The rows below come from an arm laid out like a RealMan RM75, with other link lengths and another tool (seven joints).
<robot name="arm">
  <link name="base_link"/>
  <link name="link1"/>
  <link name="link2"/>
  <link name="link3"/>
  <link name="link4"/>
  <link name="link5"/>
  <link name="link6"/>
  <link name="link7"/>
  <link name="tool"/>
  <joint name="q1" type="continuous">
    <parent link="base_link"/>
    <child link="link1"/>
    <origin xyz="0 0 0.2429"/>
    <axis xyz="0 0 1"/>
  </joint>
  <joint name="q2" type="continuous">
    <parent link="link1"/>
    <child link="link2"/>
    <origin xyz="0 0 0"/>
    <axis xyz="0 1 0"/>
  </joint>
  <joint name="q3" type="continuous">
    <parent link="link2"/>
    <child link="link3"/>
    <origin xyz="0 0 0.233"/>
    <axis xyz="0 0 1"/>
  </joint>
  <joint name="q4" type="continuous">
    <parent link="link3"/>
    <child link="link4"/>
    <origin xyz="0 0 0"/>
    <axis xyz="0 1 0"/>
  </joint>
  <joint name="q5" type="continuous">
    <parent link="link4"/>
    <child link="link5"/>
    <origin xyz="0 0 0.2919"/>
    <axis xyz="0 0 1"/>
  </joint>
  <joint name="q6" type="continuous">
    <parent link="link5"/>
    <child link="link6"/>
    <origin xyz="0 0 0"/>
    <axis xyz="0 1 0"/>
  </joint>
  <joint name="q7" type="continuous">
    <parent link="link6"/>
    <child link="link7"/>
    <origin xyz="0 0 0.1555"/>
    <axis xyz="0 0 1"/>
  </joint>
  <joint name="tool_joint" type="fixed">
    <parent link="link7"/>
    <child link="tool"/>
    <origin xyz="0.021 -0.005 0.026" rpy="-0.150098 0 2.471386"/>
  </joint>
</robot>
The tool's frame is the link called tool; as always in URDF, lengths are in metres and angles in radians. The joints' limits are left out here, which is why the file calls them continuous.
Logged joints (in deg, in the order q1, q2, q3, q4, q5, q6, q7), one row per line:
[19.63 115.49 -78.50 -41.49 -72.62 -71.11 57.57]
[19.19 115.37 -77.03 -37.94 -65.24 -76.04 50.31]
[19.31 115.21 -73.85 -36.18 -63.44 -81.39 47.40]
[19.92 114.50 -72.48 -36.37 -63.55 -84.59 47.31]
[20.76 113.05 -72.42 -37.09 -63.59 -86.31 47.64]
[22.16 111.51 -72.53 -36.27 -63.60 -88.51 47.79]
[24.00 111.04 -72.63 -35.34 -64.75 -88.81 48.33]
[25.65 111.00 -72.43 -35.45 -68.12 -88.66 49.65]
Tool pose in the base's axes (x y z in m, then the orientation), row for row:
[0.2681 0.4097 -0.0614 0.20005 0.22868 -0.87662 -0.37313]
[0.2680 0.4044 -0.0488 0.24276 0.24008 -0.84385 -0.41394]
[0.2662 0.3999 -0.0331 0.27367 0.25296 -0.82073 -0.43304]
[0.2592 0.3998 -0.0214 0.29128 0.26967 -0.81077 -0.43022]
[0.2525 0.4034 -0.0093 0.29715 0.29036 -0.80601 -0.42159]
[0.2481 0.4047 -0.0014 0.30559 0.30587 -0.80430 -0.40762]
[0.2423 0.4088 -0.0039 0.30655 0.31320 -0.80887 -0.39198]
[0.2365 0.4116 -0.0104 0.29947 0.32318 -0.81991 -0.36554]
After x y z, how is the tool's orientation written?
As a quaternion, w x y z.
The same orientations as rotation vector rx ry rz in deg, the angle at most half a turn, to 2 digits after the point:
[36.62 -140.40 -59.76]
[37.59 -132.13 -64.82]
[38.99 -126.49 -66.74]
[41.19 -123.85 -65.72]
[44.22 -122.76 -64.21]
[46.39 -121.99 -61.82]
[47.48 -122.62 -59.42]
[49.17 -124.73 -55.61]

